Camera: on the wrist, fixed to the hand. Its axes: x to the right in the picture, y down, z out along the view.
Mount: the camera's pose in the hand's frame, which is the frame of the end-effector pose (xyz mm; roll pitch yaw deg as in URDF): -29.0 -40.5 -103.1 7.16 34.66 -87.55
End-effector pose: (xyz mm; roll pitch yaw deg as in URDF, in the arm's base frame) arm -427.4 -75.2 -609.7 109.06 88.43 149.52
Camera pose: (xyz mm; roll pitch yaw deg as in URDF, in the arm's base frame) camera -478.9 -173.3 -580.8 -85.50 2.94 -84.28
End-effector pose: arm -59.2 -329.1 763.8 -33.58 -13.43 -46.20
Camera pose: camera -134.0 -382.2 695.3 19.23 0.61 -133.98
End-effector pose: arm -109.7 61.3 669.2 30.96 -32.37 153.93
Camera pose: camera -148.3 59.8 561.4 63.98 48.60 115.38
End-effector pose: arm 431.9 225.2 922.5 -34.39 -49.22 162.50
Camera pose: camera 432.6 321.1 859.9 54.97 -1.33 74.04
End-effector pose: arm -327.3 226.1 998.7 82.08 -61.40 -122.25
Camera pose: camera -263.7 146.0 947.2 109.35 23.35 -92.90
